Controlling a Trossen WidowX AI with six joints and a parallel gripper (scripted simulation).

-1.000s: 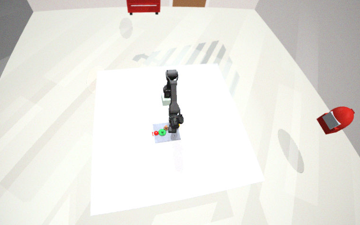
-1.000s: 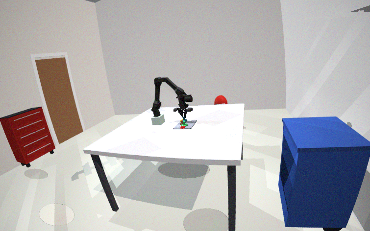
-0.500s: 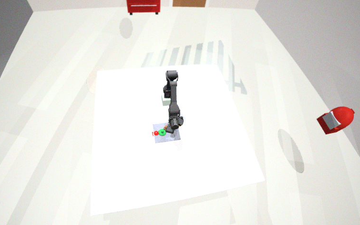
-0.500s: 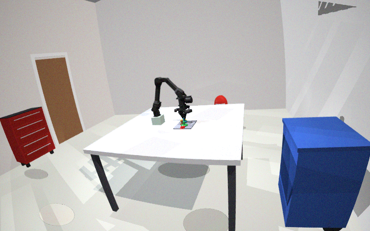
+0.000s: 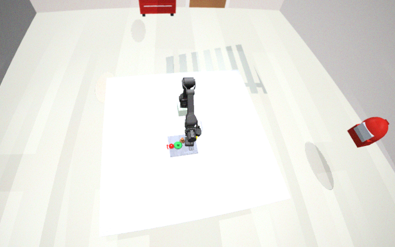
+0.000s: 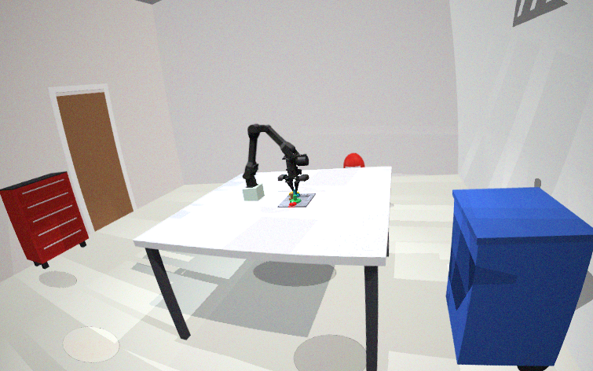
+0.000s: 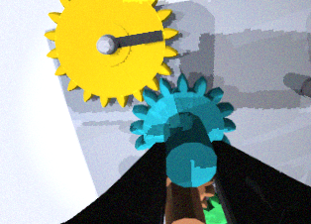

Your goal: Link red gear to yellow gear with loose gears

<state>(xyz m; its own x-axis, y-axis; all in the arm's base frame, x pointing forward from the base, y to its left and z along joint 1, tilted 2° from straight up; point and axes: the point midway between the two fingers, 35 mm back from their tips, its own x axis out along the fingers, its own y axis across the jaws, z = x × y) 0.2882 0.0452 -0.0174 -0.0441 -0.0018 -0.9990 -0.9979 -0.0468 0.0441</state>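
Now: gripper tip 4 cm to the left of the brown gear and 2 cm above it. From my gripper tip the other things lie so: yellow gear: 4 cm behind, 4 cm to the left, 3 cm below; green gear: 4 cm ahead, 7 cm to the right, 2 cm below; cyan gear: 1 cm below.
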